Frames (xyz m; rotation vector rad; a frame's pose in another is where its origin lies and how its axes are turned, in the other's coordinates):
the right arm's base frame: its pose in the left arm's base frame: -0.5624 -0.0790 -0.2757 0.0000 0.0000 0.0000
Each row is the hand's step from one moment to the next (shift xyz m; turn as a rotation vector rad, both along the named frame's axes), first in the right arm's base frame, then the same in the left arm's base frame.
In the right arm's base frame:
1: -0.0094 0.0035 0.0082 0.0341 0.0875 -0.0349
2: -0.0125 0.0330 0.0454 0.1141 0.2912 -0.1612
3: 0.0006 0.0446 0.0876 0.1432 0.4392 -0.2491
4: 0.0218 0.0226 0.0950 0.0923 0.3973 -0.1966
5: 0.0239 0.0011 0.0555 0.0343 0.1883 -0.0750
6: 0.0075 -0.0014 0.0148 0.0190 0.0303 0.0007
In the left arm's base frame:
1: -0.0094 0.0035 0.0082 0.0341 0.0875 -0.0349
2: -0.0125 0.0330 0.0454 0.1141 0.2912 -0.1612
3: 0.0006 0.0446 0.0876 0.1432 0.4392 -0.2491
4: 0.0218 0.0226 0.0950 0.0923 0.3973 -0.1966
5: 0.0239 0.0011 0.0555 0.0343 0.1883 -0.0750
6: 0.0075 -0.0014 0.0148 0.0190 0.0303 0.0007

